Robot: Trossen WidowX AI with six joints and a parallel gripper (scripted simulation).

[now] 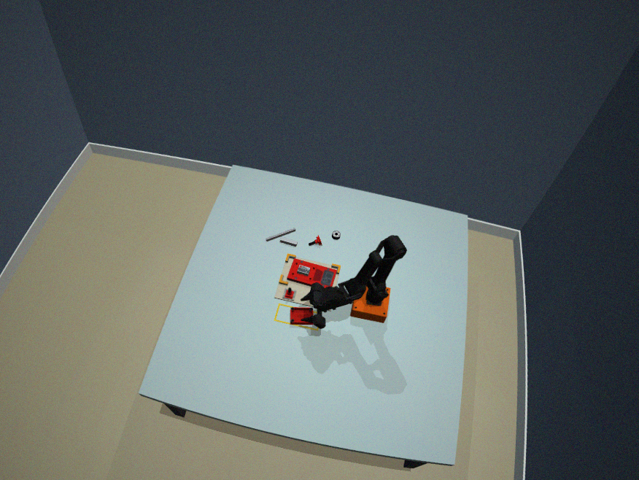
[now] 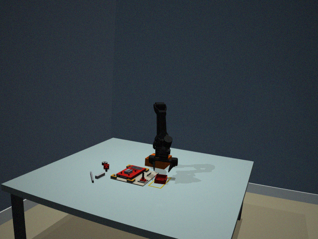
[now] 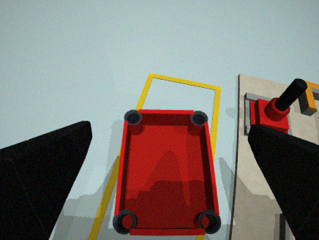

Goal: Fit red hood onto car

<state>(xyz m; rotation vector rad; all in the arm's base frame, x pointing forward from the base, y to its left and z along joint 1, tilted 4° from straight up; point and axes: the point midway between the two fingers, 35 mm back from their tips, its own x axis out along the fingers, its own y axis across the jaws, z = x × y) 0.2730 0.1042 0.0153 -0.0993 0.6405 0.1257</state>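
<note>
Now: gripper tip 10 mm past the red hood and 60 mm above it. From my gripper tip the other things lie so: grey engine block: 20 mm ahead, 210 mm to the right, 40 mm below; thin rod: 150 mm ahead, 400 mm to the right, 60 mm below; beige jig plate: 190 mm to the right, 60 mm below.
</note>
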